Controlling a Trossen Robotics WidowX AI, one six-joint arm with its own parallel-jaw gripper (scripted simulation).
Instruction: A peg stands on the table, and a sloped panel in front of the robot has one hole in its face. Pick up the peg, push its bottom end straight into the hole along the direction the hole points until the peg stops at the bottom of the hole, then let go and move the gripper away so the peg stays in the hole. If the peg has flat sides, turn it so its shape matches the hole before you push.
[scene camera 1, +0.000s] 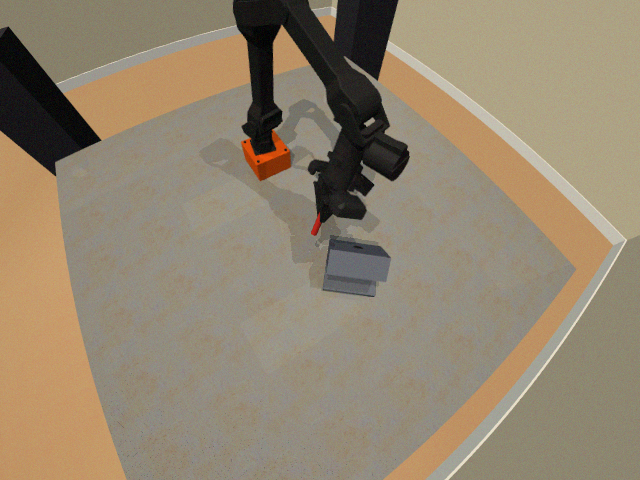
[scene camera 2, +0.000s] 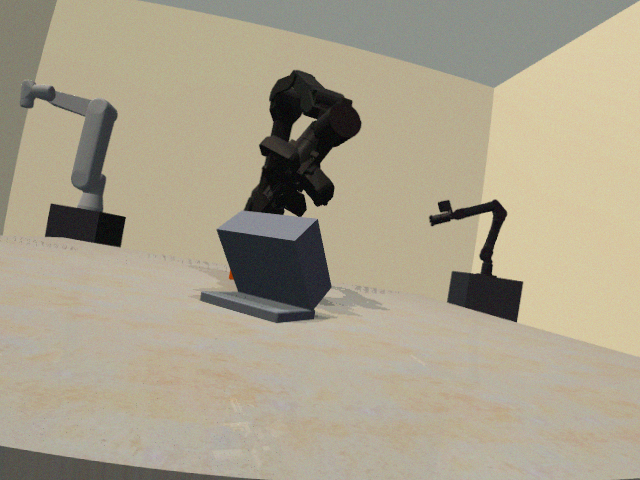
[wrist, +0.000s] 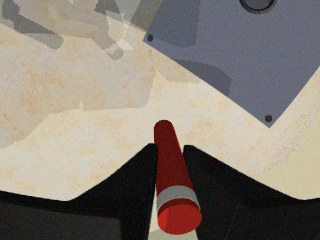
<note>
My gripper (scene camera 2: 255, 217) carries a red round peg (wrist: 176, 203). Also in view: a grey sloped panel block (scene camera 1: 370, 263).
My gripper shows as well in scene camera 1 (scene camera 1: 320, 219) and in the wrist view (wrist: 169, 152). The grey sloped panel block is seen too in the wrist view (wrist: 257, 61).
</note>
